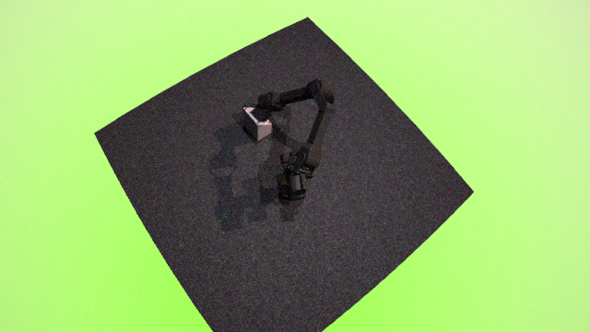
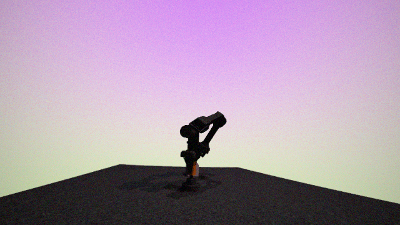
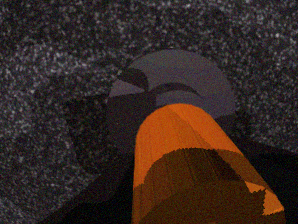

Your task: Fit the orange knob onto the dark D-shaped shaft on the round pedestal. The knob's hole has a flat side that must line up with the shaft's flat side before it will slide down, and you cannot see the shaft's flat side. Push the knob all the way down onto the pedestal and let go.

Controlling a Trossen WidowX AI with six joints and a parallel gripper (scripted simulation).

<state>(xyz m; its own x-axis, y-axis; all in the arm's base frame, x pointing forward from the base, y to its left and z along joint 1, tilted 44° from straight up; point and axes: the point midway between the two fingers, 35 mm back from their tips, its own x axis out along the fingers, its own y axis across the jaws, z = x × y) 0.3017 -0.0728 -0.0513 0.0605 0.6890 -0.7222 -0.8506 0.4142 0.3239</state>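
My gripper tip is 2 cm below the orange knob. The rest, counted from my gripper tip: round pedestal 4 cm below.
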